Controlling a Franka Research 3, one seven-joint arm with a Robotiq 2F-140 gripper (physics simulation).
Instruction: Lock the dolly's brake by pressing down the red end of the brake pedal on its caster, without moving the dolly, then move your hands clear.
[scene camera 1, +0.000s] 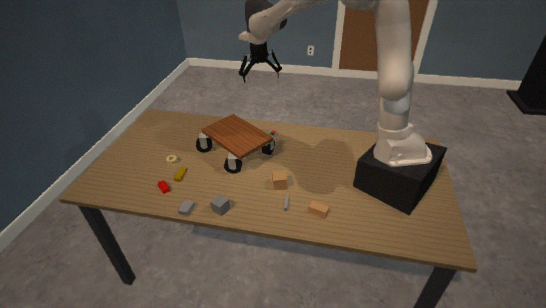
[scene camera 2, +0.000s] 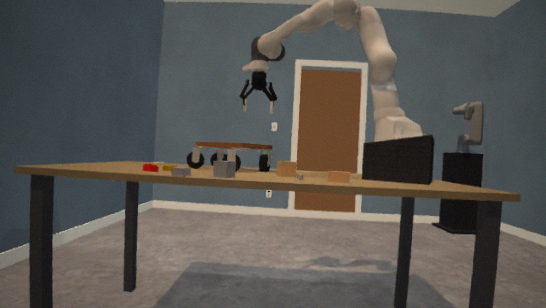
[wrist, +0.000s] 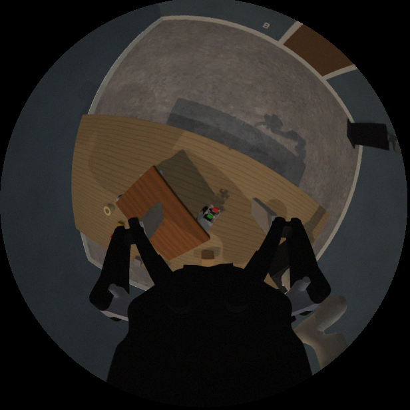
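Observation:
The dolly (scene camera 1: 237, 134) (scene camera 2: 235, 145) (wrist: 162, 212) has a brown wooden deck and stands on black-wheeled casters on the table. The brake pedal's red end (scene camera 1: 273, 132) (wrist: 215, 210) and green end (wrist: 210, 216) stick out beside the deck, above the caster (scene camera 1: 268, 145) (scene camera 2: 264, 161) at the dolly's right corner. My gripper (scene camera 1: 261, 80) (scene camera 2: 258, 108) (wrist: 206, 208) is open and empty, high above the dolly. In the wrist view the pedal shows between the two fingers, well below them. The pedal's exact tilt is too small to tell.
An orange cube (scene camera 1: 280, 180) (scene camera 2: 286, 168), a grey cube (scene camera 1: 220, 205) (scene camera 2: 224, 168), an orange block (scene camera 1: 318, 209), a yellow block (scene camera 1: 180, 174), a red brick (scene camera 1: 163, 187) and a ring (scene camera 1: 172, 155) lie on the table (scene camera 1: 350, 230). The arm's black base block (scene camera 1: 387, 180) stands at the right.

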